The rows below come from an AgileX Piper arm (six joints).
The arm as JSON. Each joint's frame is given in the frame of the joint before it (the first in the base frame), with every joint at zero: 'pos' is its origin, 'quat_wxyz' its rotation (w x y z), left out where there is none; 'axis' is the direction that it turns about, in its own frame. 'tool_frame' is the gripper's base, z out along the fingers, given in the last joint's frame.
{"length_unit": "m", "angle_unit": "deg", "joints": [
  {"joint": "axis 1", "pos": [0.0, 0.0, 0.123], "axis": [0.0, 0.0, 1.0]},
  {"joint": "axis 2", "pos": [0.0, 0.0, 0.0], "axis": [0.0, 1.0, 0.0]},
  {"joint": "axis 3", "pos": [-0.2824, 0.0, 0.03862], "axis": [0.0, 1.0, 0.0]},
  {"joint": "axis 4", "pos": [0.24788, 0.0, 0.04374], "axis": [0.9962, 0.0, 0.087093]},
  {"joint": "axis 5", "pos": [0.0, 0.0, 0.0], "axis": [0.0, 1.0, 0.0]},
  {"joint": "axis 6", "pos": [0.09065, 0.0, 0.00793], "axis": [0.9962, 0.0, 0.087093]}
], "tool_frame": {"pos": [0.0, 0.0, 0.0], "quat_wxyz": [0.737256, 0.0, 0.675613, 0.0]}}
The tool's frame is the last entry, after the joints.
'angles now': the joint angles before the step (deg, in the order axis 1, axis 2, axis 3, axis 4, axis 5, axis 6). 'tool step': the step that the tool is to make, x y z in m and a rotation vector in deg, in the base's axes. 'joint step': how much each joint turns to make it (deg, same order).
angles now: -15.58, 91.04, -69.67, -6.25, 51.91, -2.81
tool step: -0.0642, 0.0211, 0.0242, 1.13, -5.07, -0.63
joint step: -0.01, -15.58, 10.95, 2.53, 0.05, 0.00
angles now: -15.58, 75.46, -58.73, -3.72, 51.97, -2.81
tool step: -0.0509, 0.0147, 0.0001, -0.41, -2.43, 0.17
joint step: 0.00, -11.87, 9.29, 0.39, 0.11, -0.28
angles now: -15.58, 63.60, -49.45, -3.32, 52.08, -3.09
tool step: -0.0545, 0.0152, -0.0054, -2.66, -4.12, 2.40
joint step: 0.00, -14.26, 9.39, 0.00, 0.06, -2.81
